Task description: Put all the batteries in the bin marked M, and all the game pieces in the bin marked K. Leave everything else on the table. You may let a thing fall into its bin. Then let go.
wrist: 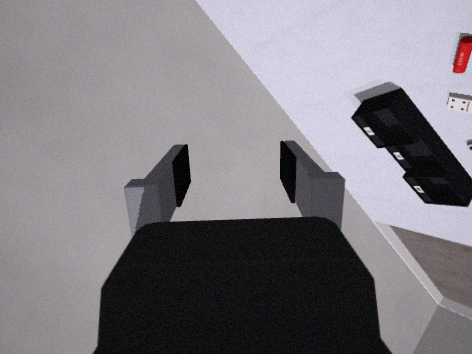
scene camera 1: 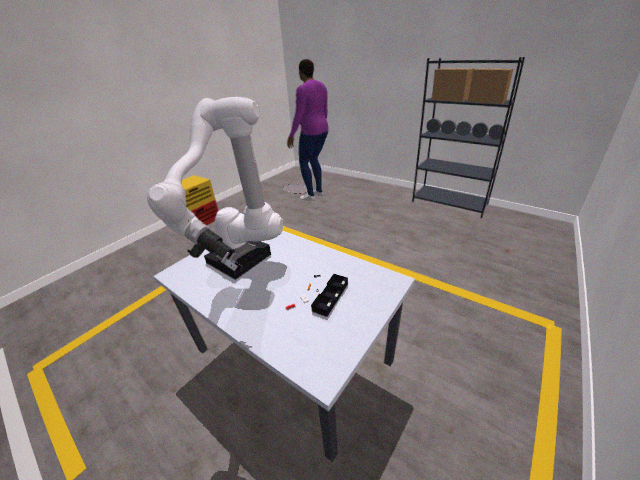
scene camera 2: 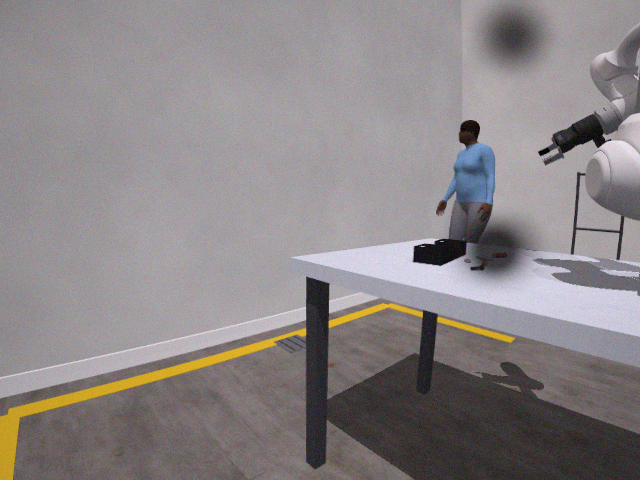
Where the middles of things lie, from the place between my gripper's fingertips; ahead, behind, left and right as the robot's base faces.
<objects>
Now: hand 18 cm short of the black bin unit (scene camera 2: 443, 251), 36 cm to the right of it and 32 cm above it.
</objects>
